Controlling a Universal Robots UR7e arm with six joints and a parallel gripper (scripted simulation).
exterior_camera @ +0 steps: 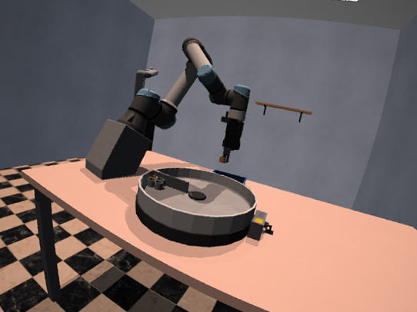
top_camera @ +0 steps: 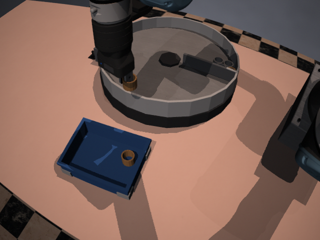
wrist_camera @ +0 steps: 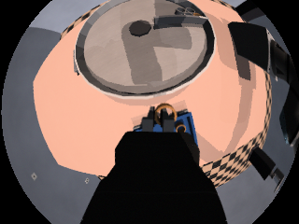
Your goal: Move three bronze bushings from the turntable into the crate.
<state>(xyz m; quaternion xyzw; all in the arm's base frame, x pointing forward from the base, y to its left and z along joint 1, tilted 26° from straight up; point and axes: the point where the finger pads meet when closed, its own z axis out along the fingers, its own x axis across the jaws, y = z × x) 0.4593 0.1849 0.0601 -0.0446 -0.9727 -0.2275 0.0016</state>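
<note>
Now: hand 15 cm above the blue crate, 13 cm to the right of it and 2 cm past it. Also, from my hand: grey turntable: 23 cm to the right, 12 cm below, 3 cm ahead.
</note>
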